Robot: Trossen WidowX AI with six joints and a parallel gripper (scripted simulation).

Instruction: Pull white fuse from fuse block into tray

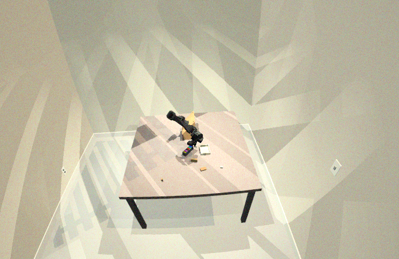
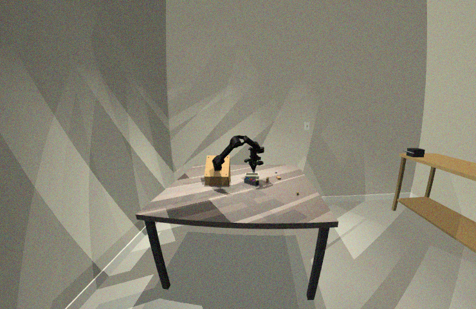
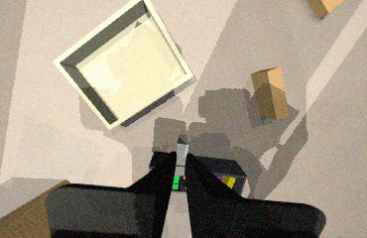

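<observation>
Now: the tray 1 cm behind my gripper tip, 10 cm to the left of it and 10 cm below it. Also, from my gripper tip: white fuse (1 cm below).
</observation>
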